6 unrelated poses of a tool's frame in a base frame.
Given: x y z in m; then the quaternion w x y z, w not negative.
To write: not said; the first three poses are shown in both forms.
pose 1, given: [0.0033, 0.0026, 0.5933, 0.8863, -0.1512, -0.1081, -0.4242]
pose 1, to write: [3.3, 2.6, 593.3, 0.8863, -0.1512, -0.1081, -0.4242]
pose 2, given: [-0.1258, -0.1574, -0.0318, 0.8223, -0.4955, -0.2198, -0.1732]
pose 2, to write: [-125.8, -157.4, -31.8, 0.8223, -0.4955, -0.2198, -0.1732]
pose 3, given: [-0.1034, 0.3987, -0.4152, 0.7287, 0.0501, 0.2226, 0.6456]
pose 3, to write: [-103.4, 398.7, -415.2, 0.7287, 0.0501, 0.2226, 0.6456]
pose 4, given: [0.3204, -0.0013, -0.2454, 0.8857, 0.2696, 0.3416, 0.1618]
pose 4, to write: [320.4, -1.3, -245.4, 0.8857, 0.2696, 0.3416, 0.1618]
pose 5, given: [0.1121, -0.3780, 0.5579, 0.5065, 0.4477, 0.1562, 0.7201]
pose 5, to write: [112.1, -378.0, 557.9, 0.5065, 0.4477, 0.1562, 0.7201]
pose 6, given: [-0.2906, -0.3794, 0.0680, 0.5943, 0.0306, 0.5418, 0.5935]
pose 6, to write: [-290.6, -379.4, 68.0, 0.5943, 0.0306, 0.5418, 0.5935]
